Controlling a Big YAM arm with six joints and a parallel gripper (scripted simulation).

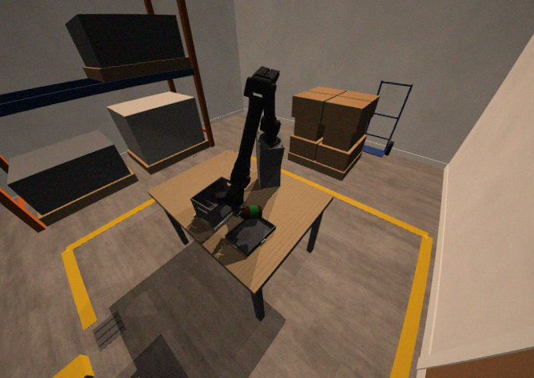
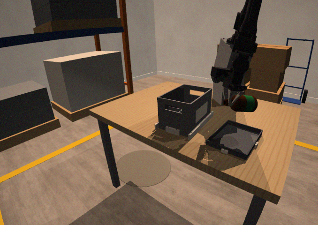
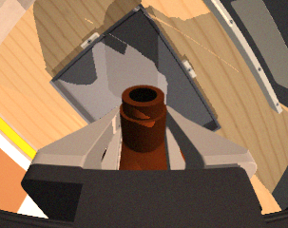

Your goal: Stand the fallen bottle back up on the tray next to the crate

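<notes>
The brown bottle is 5 cm behind my hand, 2 cm to the left of it and 1 cm below it. Also, from my hand: tray (5 cm behind, 3 cm to the left, 18 cm below); dark crate (1 cm behind, 26 cm to the right, 11 cm below).
</notes>
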